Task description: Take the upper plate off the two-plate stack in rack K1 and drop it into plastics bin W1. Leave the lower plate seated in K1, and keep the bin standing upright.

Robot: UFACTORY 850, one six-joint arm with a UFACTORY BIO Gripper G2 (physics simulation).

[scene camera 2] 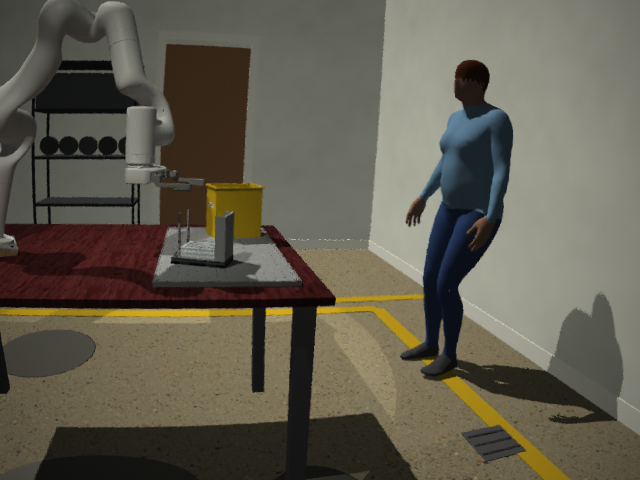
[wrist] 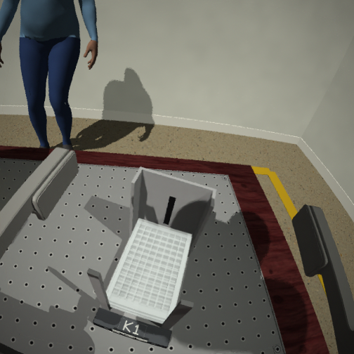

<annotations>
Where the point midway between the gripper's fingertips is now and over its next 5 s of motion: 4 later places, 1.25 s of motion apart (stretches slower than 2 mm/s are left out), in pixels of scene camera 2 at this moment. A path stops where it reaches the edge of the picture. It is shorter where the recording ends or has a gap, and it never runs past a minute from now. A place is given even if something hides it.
My gripper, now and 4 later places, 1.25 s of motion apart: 197, 185; 207, 234; 170, 194; 176, 224; 180, 224
</annotations>
